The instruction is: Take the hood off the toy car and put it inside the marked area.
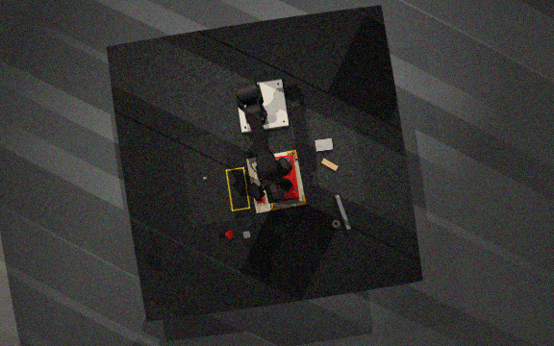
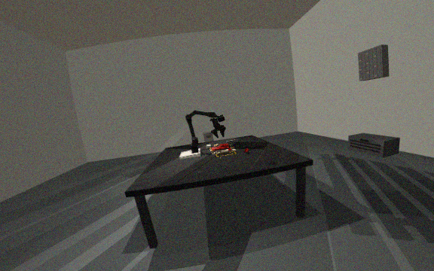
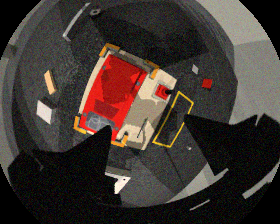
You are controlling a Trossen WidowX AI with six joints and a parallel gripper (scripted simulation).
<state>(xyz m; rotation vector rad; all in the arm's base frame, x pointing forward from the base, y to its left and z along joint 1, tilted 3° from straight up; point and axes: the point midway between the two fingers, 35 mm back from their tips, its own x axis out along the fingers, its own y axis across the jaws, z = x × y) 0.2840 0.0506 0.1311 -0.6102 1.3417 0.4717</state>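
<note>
My gripper tip is 3 cm short of the red hood, 7 cm to the right of it and 10 cm above it. From my gripper tip the other things lie so: tan block: 6 cm behind, 27 cm to the left, 13 cm below; then grey rod: 15 cm ahead, 31 cm to the left, 12 cm below.
</note>
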